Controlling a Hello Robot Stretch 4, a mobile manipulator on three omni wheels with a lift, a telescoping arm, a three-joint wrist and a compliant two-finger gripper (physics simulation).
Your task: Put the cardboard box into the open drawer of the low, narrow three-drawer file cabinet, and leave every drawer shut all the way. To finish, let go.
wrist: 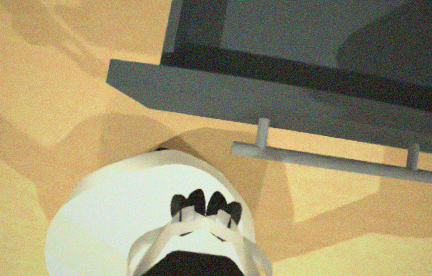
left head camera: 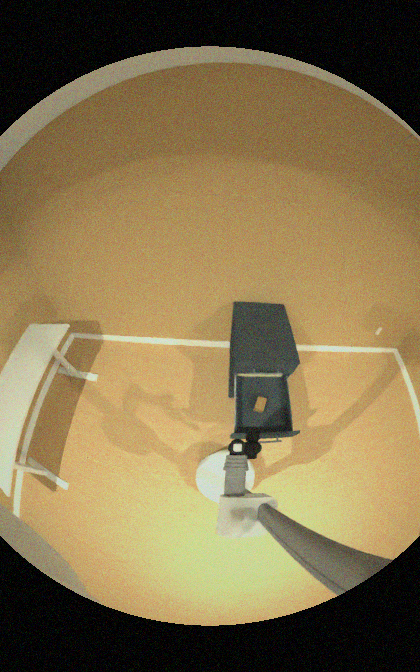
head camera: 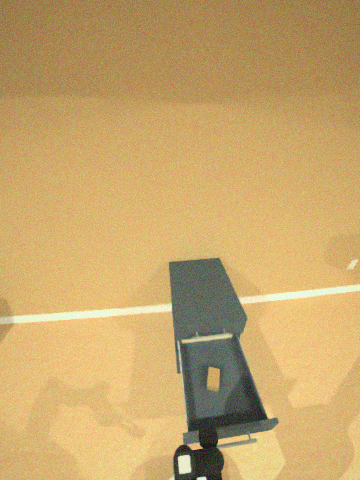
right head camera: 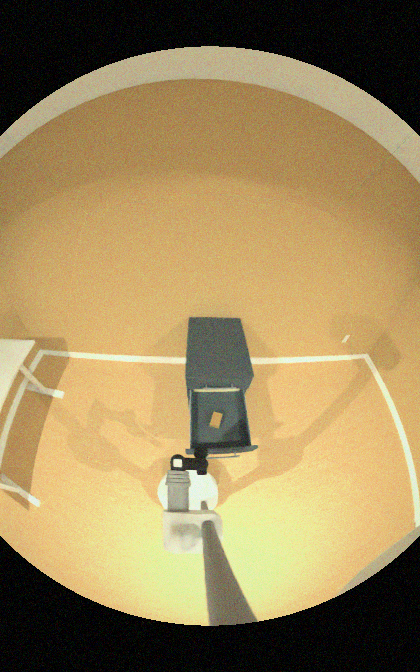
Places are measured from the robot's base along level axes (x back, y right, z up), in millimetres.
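Pixels of known places: gripper, fingertip midpoint: [wrist: 206,204].
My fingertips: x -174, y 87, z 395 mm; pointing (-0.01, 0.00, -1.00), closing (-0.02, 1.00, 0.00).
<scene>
For each thing: its top centre in the pictures, then the offset to it from my fingertips. "*": a spot on its surface instead.
- pale handle bar, surface spot: [head camera: 207,338] * dy +122, dx -542, dz -15 mm
- tan cardboard box, middle of its top: [head camera: 213,377] dy +102, dx -314, dz +18 mm
The low dark grey file cabinet [head camera: 205,295] [left head camera: 262,330] [right head camera: 217,345] has one drawer [head camera: 250,427] [right head camera: 240,449] [wrist: 200,95] pulled far out. A pale handle bar [head camera: 207,338] shows on the cabinet front above that open drawer. The tan cardboard box [head camera: 213,378] [left head camera: 260,404] [right head camera: 216,419] lies inside the open drawer, near its middle; it does not show in the wrist view. My gripper [wrist: 206,204] is shut and empty, fingertips together, in front of the drawer and left of its handle [wrist: 325,160]. The wrist hides part of the drawer front in the head view.
My white round base [wrist: 100,215] [left head camera: 210,477] is below the gripper, close to the drawer front. A white table or bench [left head camera: 25,380] [right head camera: 12,360] stands at the far left. White lines [head camera: 85,314] run across the floor and pass behind the cabinet.
</scene>
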